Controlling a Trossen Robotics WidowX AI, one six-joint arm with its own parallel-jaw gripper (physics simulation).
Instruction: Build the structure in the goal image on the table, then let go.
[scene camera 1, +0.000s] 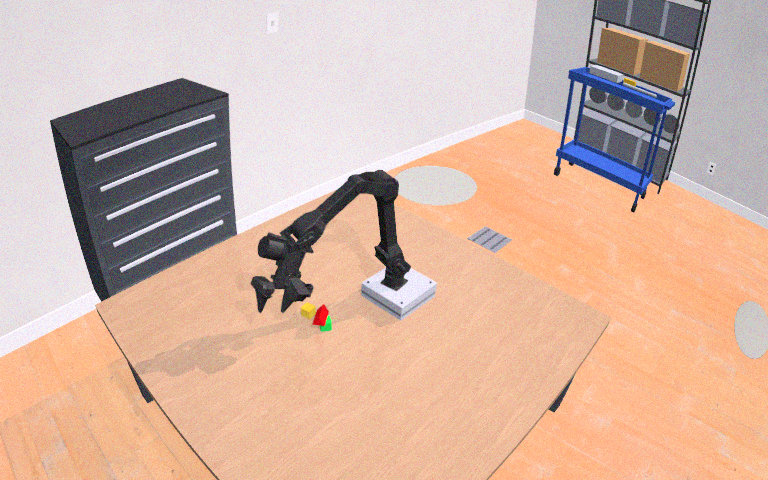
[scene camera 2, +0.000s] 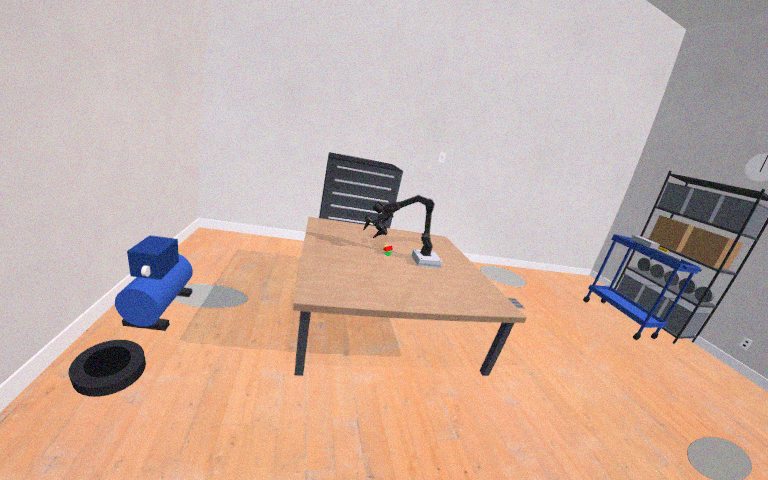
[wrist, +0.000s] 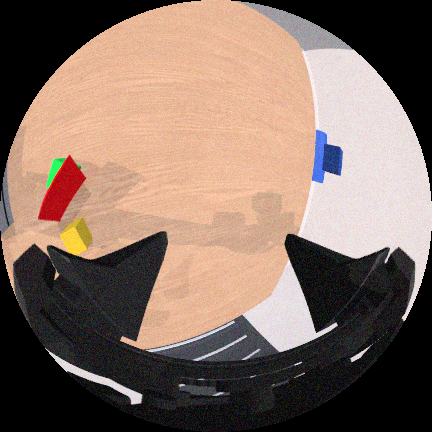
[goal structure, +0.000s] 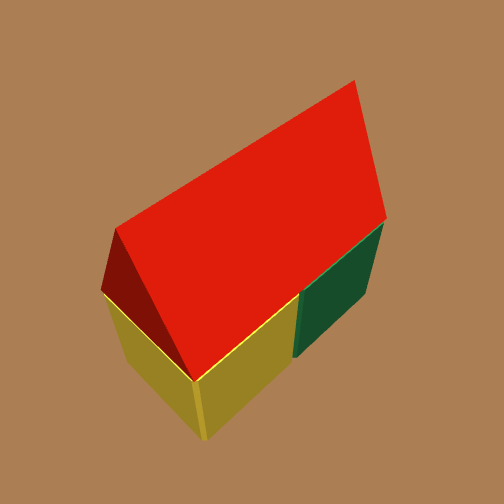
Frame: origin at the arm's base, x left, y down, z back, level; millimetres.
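Seen in the pictures: gripper, fingertip midpoint: (scene camera 1: 270, 312) (scene camera 2: 368, 234) (wrist: 228, 239); arm's base, link origin: (scene camera 1: 394, 282) (scene camera 2: 425, 254).
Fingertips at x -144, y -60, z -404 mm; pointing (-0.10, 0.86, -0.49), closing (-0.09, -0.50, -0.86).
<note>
Offsets run from my fingertips to a thing's top centre. Level surfaces: height alone.
A red block @(dx +56, dy +53, dz +144 mm) (scene camera 1: 321, 315) (scene camera 2: 387, 248) (wrist: 62, 191) sits tilted against or on a green block @(dx +74, dy +83, dz +149 mm) (scene camera 1: 326, 324) (scene camera 2: 387, 253) (wrist: 56, 169), which it partly hides. A yellow block @(dx -3, dy +83, dz +159 mm) (scene camera 1: 308, 310) (wrist: 76, 236) stands on the table @(dy +116 mm) (scene camera 1: 396, 396) (scene camera 2: 362, 288) (wrist: 200, 100) close beside the red one; in the scene camera 2 view it is mostly hidden. My gripper (scene camera 1: 271, 310) (scene camera 2: 370, 230) (wrist: 228, 239) is open and empty. It points down above the table, to the left of the blocks in the scene camera 1 view. In the wrist view the blocks lie left of the fingers.
The arm's white base (scene camera 1: 399, 293) (scene camera 2: 426, 258) stands on the table, right of the blocks in the scene camera 1 view. A dark drawer cabinet (scene camera 1: 164, 186) (scene camera 2: 362, 189) stands behind the table. A blue cart (scene camera 1: 603, 164) and a blue compressor (scene camera 2: 152, 288) stand on the floor away from the table.
</note>
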